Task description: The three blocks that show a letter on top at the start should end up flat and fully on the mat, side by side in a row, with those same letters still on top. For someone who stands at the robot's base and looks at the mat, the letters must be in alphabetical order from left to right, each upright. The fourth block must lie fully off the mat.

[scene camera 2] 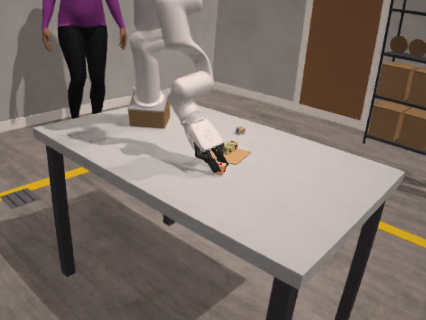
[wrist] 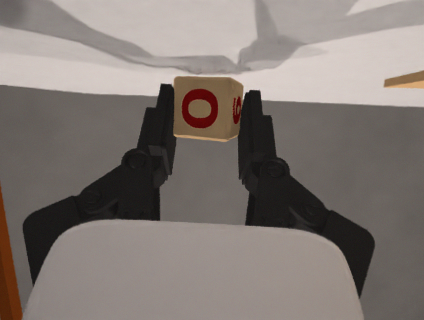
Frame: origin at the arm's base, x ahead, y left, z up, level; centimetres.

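Seen in the pictures: gripper, fingertip midpoint: [scene camera 2: 221, 169] [wrist: 209, 106]; arm's base at its link origin: [scene camera 2: 149, 98].
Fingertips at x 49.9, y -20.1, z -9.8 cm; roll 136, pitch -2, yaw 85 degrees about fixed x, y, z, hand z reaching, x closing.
Pixels of each thing's top centre, then the offset from my fingertips to it. Level surfaces: height alone.
- wooden block with red characters, top centre: [wrist: 208, 137] [scene camera 2: 220, 163] dx -0.5, dy +0.0, dz +1.7 cm
- orange-tan mat at its top centre: [scene camera 2: 226, 153] dx -7.6, dy +15.3, dz -1.4 cm
- block with blue marks, top centre: [scene camera 2: 240, 127] dx -15.2, dy +38.7, dz +1.2 cm
- light grey table at its surface level: dz -1.8 cm
A wooden block with red characters [scene camera 2: 221, 169] [wrist: 204, 108] stands near the mat's front-left side in the scene view; in the wrist view its faces show a red O and a red 6-like mark. My gripper [scene camera 2: 220, 167] [wrist: 209, 106] is shut on this block, one black finger against each side. The orange-tan mat [scene camera 2: 240, 157] [wrist: 411, 80] lies beside it. Two blocks sit close together at the mat's back-left part: one with green marks [scene camera 2: 228, 149] and one behind it [scene camera 2: 234, 144]. A block with blue marks [scene camera 2: 240, 130] stands off the mat, behind it. Their top letters are too small to read.
The light grey table [scene camera 2: 280, 185] carries everything. The robot's base stands on a brown box [scene camera 2: 148, 118] at the back left of the table. A person [scene camera 2: 90, 50] stands behind the table, and a shelf rack with cardboard boxes [scene camera 2: 386, 122] is at the far right.
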